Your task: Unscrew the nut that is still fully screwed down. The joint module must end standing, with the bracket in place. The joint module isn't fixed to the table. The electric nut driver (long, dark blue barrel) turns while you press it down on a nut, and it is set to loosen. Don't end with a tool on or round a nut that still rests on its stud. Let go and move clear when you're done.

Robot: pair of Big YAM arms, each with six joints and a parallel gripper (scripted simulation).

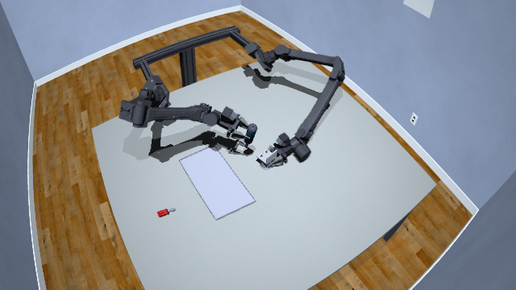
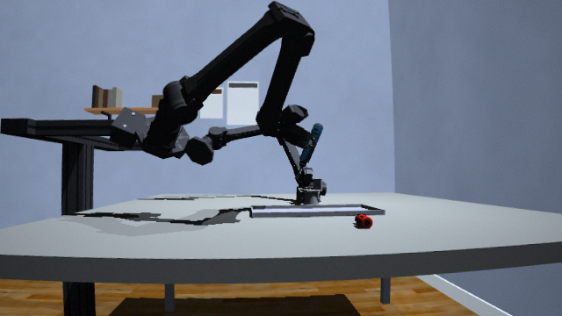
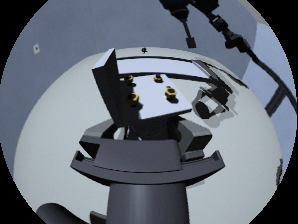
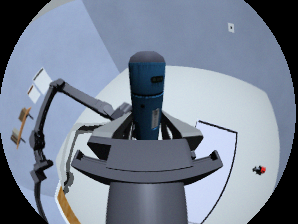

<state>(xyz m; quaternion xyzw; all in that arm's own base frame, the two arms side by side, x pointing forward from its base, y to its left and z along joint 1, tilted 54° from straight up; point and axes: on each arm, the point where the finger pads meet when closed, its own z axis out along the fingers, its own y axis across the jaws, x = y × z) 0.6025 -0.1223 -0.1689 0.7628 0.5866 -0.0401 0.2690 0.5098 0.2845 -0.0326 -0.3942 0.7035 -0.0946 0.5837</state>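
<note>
The bracket is 50 mm above my left hand. The rest, counted from my left hand: red tool: 30 mm ahead, 590 mm to the right, 10 mm below.
</note>
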